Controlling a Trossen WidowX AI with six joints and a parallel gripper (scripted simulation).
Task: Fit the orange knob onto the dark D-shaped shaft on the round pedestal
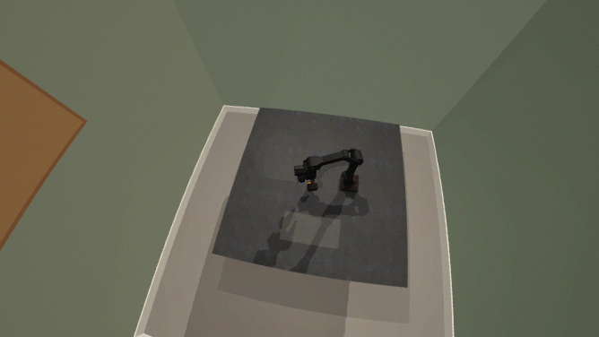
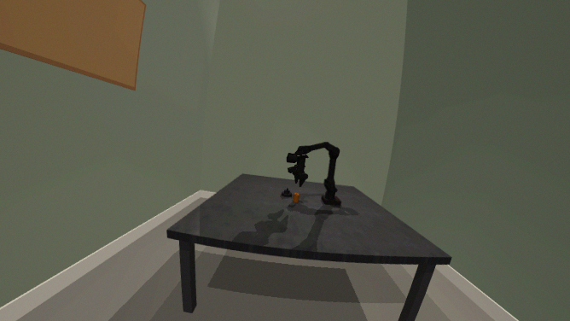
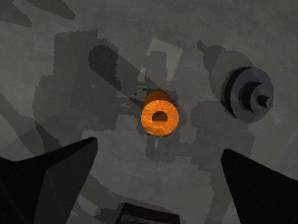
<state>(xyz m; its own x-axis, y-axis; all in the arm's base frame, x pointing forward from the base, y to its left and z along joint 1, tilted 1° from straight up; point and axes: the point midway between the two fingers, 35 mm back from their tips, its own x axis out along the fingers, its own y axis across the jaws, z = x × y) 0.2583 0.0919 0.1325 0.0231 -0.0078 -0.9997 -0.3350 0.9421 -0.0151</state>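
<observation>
My gripper tip is 100 mm above the orange knob. Round my gripper tip: dark pedestal (120 mm to the right, 100 mm below, 80 mm ahead).
</observation>
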